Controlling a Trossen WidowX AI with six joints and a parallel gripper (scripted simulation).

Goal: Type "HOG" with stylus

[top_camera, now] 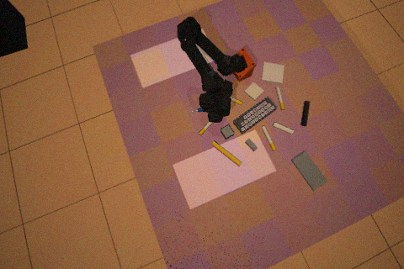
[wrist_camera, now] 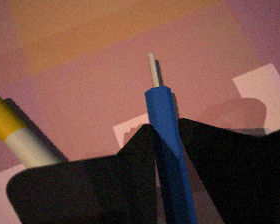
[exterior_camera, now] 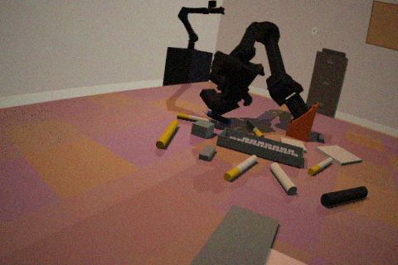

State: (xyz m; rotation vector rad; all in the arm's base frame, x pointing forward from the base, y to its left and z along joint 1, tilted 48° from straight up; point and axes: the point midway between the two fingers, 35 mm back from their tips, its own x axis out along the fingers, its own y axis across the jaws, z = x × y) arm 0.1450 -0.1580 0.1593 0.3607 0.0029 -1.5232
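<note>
Now: the blue stylus 10 mm to the right of my gripper tip. The rest, counted from my gripper tip: yellow stick: 240 mm ahead, 30 mm to the left; white cylinder: 210 mm ahead, 320 mm to the left; white pad: 70 mm behind, 400 mm to the left.
</note>
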